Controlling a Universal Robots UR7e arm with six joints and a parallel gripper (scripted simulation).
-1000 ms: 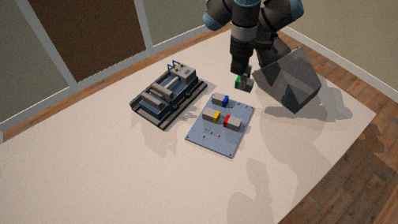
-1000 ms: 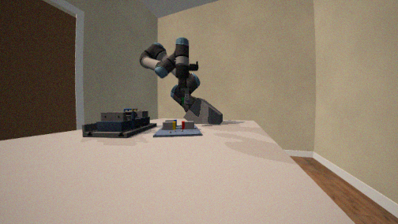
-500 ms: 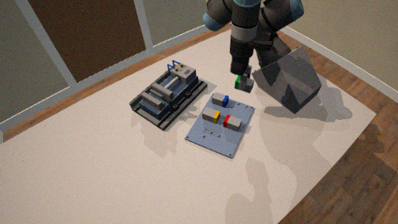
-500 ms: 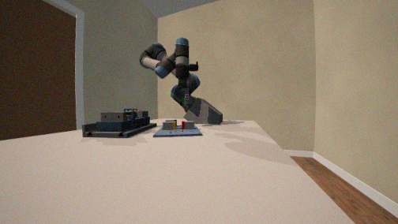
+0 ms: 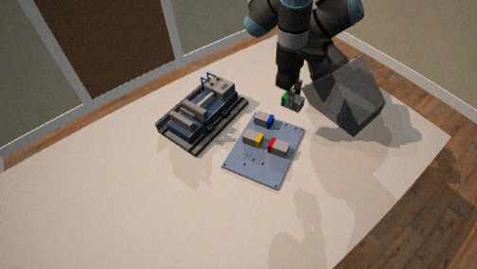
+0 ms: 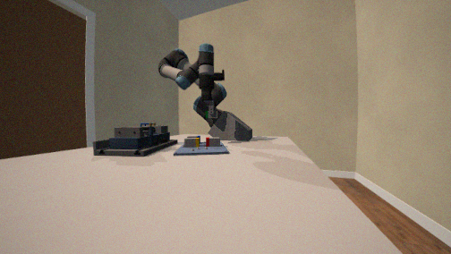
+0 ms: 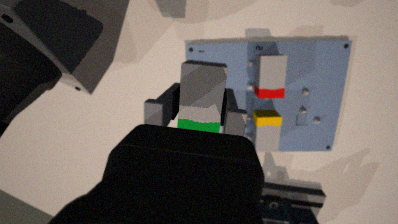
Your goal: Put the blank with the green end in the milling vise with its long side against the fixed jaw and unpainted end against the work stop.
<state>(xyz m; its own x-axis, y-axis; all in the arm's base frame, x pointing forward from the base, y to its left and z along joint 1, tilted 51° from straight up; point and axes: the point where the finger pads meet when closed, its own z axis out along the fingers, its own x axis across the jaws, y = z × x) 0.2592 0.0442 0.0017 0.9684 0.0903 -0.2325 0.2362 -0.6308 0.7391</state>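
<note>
My hand is 260 mm short of the fixed jaw, 230 mm to the left of it and 90 mm above it. Round my hand: blue-ended blank (30 mm ahead, 80 mm to the right, 140 mm below); green-end blank (20 mm below); red-ended blank (90 mm ahead, 30 mm to the left, 140 mm below).
</note>
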